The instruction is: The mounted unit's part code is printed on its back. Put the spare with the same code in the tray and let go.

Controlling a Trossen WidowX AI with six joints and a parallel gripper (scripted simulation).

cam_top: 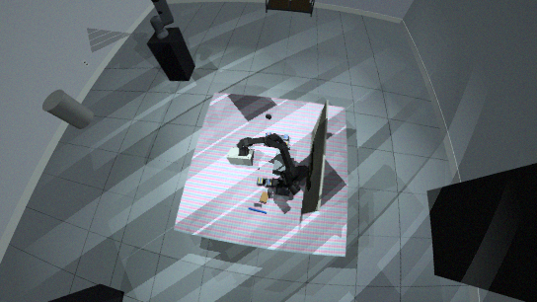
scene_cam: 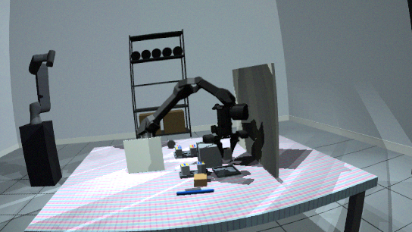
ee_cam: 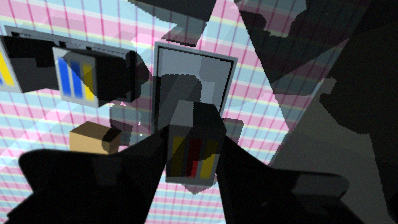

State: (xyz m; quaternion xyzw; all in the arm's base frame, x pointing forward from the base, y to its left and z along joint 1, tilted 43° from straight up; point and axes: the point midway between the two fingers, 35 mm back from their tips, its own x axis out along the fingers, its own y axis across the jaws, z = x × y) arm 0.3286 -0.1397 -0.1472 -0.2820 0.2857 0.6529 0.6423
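Right now my gripper tip is 7 cm above the tray, 1 cm to the right of it and 1 cm past it. From my gripper tip the other things lie so: grey spare (2 cm above); tan block (14 cm behind, 9 cm to the right, 6 cm below); grey mounted unit (19 cm to the left, 4 cm behind, 2 cm below).
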